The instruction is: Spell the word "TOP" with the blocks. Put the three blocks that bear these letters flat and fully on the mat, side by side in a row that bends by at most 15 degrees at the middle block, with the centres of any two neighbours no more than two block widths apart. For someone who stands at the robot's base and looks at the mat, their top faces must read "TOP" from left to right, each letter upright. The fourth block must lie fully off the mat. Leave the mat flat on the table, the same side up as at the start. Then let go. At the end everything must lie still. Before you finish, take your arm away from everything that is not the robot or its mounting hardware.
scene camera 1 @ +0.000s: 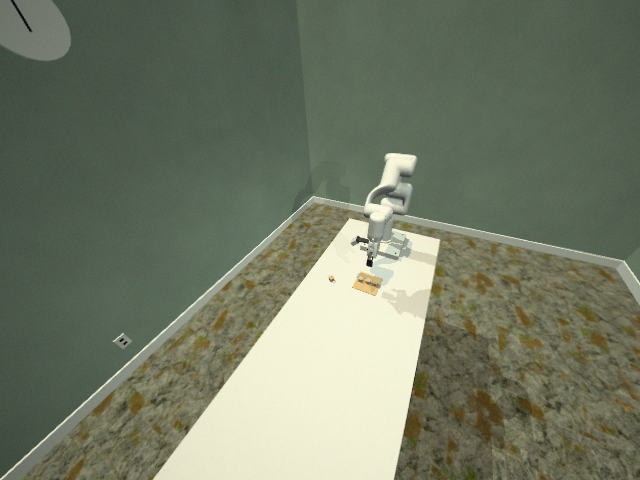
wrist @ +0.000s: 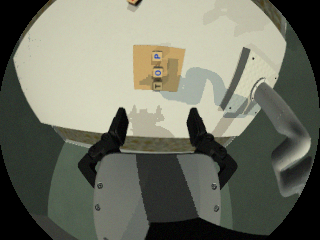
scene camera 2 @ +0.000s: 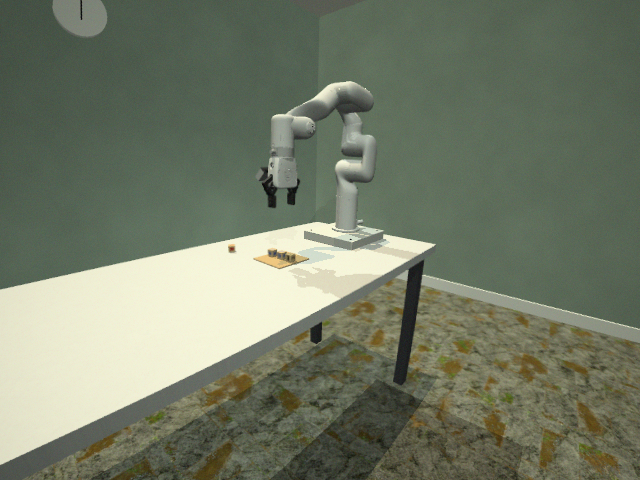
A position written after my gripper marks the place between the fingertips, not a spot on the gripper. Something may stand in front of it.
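Visible here are my gripper (wrist: 157, 114) and a tan mat (wrist: 173, 58).
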